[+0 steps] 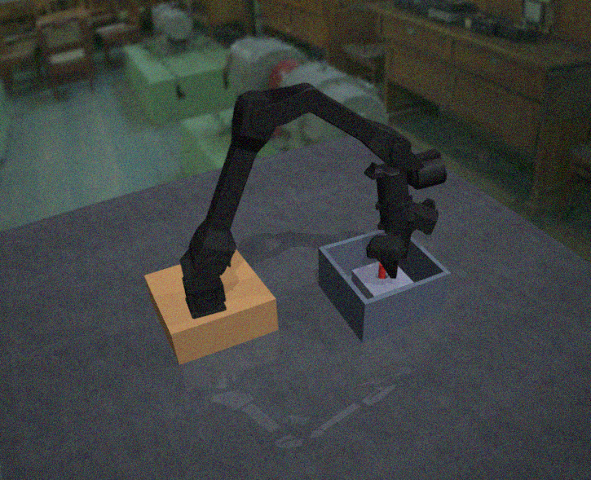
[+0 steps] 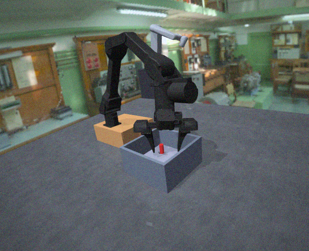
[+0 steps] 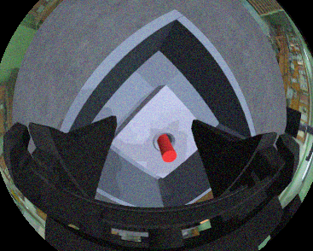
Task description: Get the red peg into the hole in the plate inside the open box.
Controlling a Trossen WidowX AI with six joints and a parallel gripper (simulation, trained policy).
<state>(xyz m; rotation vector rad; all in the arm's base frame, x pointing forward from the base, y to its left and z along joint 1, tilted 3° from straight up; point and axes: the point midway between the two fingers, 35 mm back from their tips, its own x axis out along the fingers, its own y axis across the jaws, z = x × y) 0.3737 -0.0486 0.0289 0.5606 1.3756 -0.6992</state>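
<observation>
My gripper tip is 3 cm past the red peg, 3 cm above it and 1 cm to the right of it. Also, from my gripper tip: pale plate (3 cm below, 3 cm behind, 1 cm to the left); dark grey box (5 cm below, 3 cm behind, 1 cm to the left).
</observation>
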